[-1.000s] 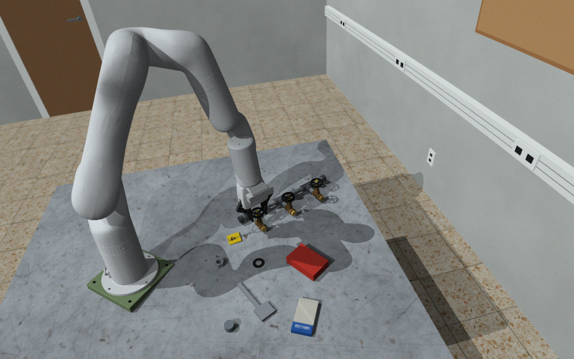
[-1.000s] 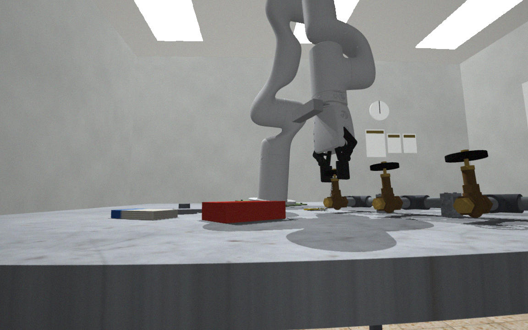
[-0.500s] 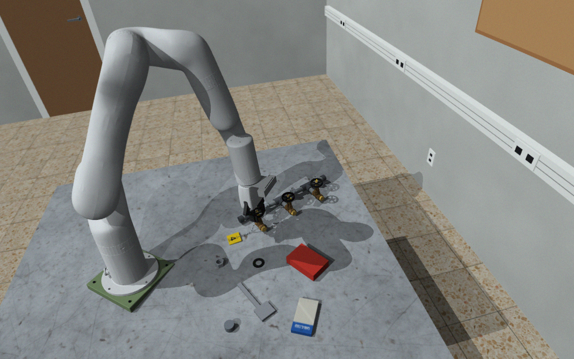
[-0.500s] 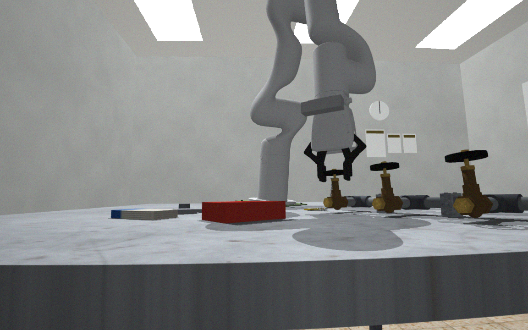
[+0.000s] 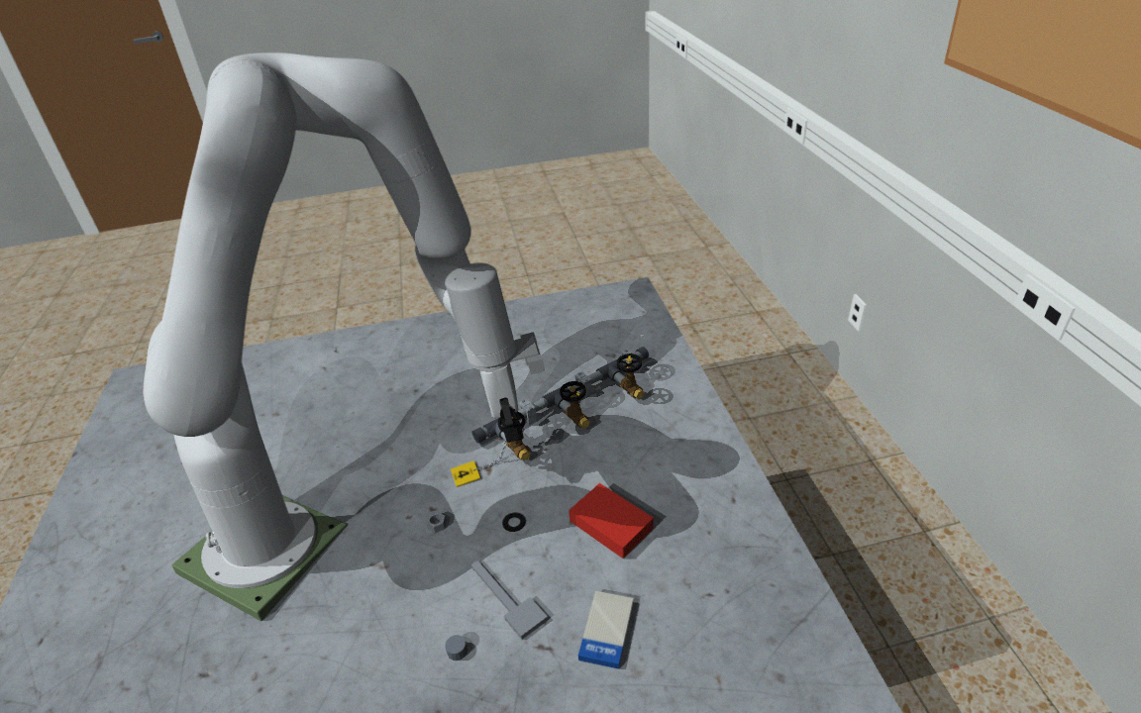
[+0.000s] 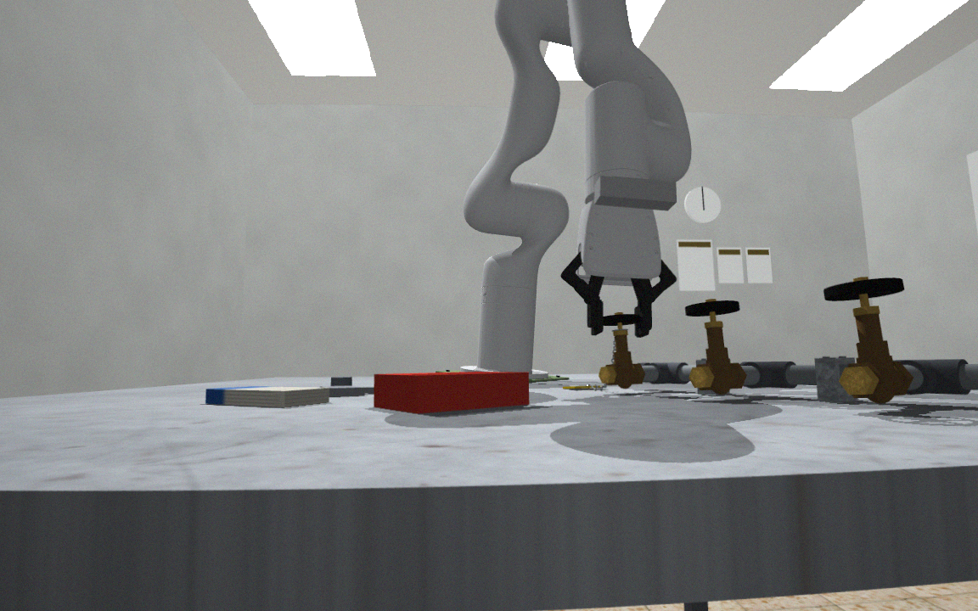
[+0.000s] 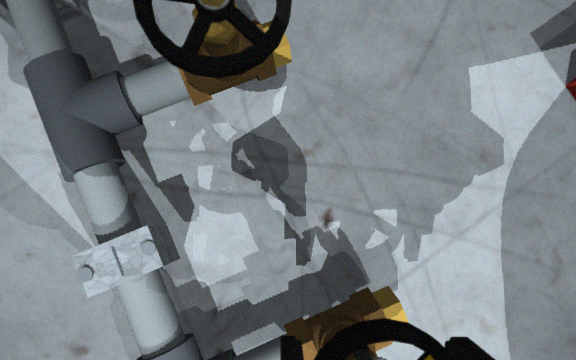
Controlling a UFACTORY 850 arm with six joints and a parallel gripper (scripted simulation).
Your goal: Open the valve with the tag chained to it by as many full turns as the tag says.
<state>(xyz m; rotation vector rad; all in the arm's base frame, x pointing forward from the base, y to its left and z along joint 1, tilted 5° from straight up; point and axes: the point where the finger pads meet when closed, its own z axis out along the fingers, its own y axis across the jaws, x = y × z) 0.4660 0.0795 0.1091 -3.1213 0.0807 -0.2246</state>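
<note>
My gripper is now 90 mm past the yellow tag, 90 mm above it and 20 mm to the left of it. Round my hand: black washer: 160 mm to the right, 90 mm below, 30 mm behind; red block: 210 mm to the right, 130 mm ahead, 70 mm below; grey nut: 170 mm behind, 120 mm to the right, 80 mm below.
</note>
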